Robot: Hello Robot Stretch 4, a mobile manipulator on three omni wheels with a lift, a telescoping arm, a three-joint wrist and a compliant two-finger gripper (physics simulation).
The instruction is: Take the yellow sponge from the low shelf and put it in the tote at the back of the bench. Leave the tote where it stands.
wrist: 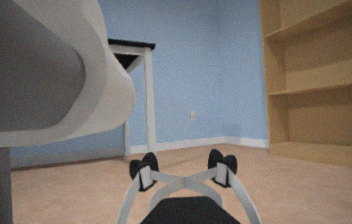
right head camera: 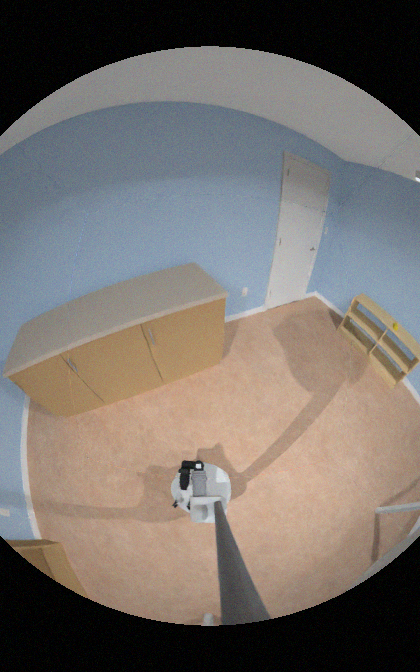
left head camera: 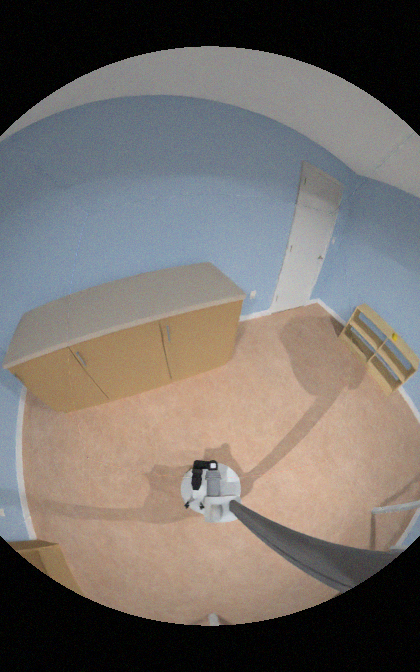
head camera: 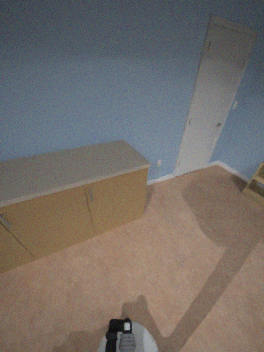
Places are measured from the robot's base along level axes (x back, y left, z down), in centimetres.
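Pixels of known places: gripper, fingertip midpoint: (wrist: 182, 163).
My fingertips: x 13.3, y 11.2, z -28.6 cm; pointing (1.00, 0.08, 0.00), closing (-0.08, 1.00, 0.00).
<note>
Behind a point stands the place of what it marks.
A small yellow object (left head camera: 394, 336) (right head camera: 395, 326), the size of a sponge, sits on the top board of the low wooden shelf unit (head camera: 254, 195) {x -149.1, y -206.5, z -5.1 cm} (left head camera: 375, 316) (right head camera: 375, 307) at the far right by the wall. It is too small to make out in detail. My gripper (left head camera: 195, 505) (right head camera: 182, 505) (wrist: 182, 163) {x 13.3, y 11.2, z -28.6 cm} is open and empty, folded in over the base, far from the shelf unit. The tote does not show in these views. A black-topped table with white legs (wrist: 149, 100) {x 137.2, y 0.5, z -47.8 cm} stands past the mast in the wrist view; whether it is the bench, I cannot tell.
A long cabinet (head camera: 75, 172) (left head camera: 130, 300) (right head camera: 120, 310) with a grey top stands along the far wall. A white door (head camera: 212, 100) {x -222.5, y -126.7, z -126.9 cm} (left head camera: 307, 245) (right head camera: 298, 235) is right of it. A tall wooden bookcase (wrist: 275, 117) {x 167.5, y 109.9, z -30.2 cm} stands right in the wrist view. A white bar (left head camera: 395, 507) (right head camera: 395, 508) shows at the lower right.
</note>
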